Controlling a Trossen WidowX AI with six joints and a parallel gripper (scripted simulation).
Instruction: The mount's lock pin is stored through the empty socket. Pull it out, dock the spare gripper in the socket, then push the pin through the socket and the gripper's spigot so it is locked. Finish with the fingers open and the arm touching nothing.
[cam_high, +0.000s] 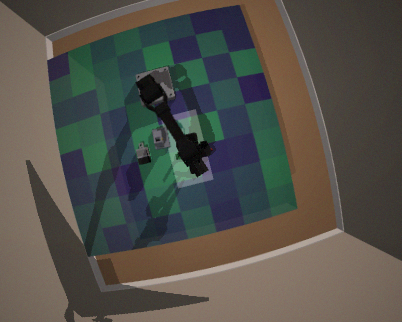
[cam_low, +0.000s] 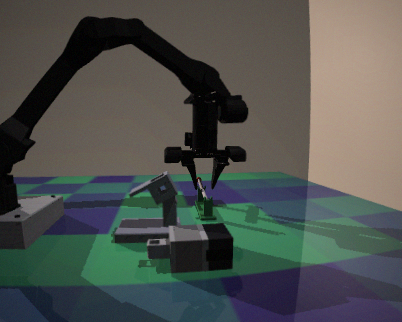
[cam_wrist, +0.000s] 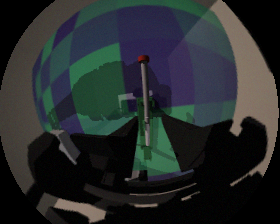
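Right now the small green bracket is 10 mm behind my gripper tip, 40 mm to the right of it and 20 mm below it. From my gripper tip the other things lie so: spare gripper 70 mm behind, 280 mm to the right, 20 mm below; grey mount 110 mm behind, 160 mm to the right, 10 mm above.
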